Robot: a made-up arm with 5 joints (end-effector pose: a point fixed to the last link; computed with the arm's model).
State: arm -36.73 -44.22 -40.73 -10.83 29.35
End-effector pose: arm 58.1 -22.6 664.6 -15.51 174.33 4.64
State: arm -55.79 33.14 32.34 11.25 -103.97
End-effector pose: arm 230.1 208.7 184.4 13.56 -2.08 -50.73
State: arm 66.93 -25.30 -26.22 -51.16 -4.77
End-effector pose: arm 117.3 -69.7 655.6 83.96 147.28 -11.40
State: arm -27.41 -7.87 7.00 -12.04 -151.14
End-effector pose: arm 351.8 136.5 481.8 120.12 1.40 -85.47
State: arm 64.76 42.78 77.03 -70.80 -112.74
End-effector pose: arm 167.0 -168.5 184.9 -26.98 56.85 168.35
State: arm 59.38 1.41 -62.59 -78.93 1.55
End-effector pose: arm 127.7 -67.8 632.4 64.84 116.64 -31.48
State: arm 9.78 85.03 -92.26 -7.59 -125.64
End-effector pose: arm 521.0 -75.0 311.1 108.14 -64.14 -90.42
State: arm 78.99 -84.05 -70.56 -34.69 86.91
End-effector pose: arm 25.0 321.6 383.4 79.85 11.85 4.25
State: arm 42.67 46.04 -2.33 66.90 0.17
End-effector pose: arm 278.1 -175.7 189.9 7.24 19.87 -44.79
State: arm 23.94 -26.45 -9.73 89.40 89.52
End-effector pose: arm 250.7 -72.6 456.9 -31.77 -21.97 60.53
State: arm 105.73 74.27 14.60 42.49 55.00
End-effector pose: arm 45.2 -150.4 85.0 42.05 8.20 -51.11
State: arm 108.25 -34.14 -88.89 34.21 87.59
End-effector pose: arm 114.3 81.0 652.5 -177.69 20.32 -0.37
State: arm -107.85 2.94 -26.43 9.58 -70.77
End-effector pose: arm -8.0 298.7 529.3 105.08 1.29 24.24
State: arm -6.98 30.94 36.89 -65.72 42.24
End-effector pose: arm 403.5 38.3 277.6 -25.14 -86.33 36.77
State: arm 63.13 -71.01 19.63 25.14 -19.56
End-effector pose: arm 123.3 -70.5 531.8 -43.13 -116.02 -52.25
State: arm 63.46 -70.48 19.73 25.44 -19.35
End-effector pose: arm 124.1 -73.2 530.8 -43.36 -114.98 -52.87
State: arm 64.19 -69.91 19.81 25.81 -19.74
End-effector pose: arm 124.4 -76.2 529.6 -43.41 -114.10 -54.13
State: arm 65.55 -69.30 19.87 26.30 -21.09
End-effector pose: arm 123.9 -79.8 528.3 -43.19 -113.49 -56.41
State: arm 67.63 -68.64 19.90 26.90 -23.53
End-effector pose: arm 122.2 -84.0 526.8 -42.70 -113.27 -59.87
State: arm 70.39 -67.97 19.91 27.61 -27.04
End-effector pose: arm 119.2 -88.6 525.1 -41.94 -113.49 -64.46
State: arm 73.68 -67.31 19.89 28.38 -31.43
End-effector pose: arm 114.9 -93.3 523.4 -40.97 -114.22 -69.93
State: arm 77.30 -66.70 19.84 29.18 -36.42
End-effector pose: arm 109.6 -97.5 521.7 -39.86 -115.47 -75.92
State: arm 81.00 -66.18 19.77 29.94 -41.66
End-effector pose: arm 103.6 -101.0 520.2 -38.70 -117.20 -81.96
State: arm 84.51 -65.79 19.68 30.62 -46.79
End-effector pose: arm 97.5 -103.4 519.0 -37.54 -119.30 -87.59
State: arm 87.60 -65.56 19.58 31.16 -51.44
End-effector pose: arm 92.0 -104.7 518.2 -36.45 -121.60 -92.36
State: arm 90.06 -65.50 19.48 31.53 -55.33
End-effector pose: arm 87.5 -105.0 517.9 -35.46 -123.89 -95.97
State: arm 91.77 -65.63 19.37 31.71 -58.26
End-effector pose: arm 84.4 -104.2 518.1 -34.61 -125.99 -98.24
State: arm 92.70 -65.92 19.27 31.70 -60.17
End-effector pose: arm 82.8 -102.8 518.7 -33.91 -127.72 -99.21
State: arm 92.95 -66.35 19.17 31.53 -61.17
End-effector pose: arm 82.4 -100.7 519.7 -33.37 -129.09 -99.07
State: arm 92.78 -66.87 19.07 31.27 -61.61
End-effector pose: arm 82.8 -98.3 520.9 -32.92 -130.21 -98.25
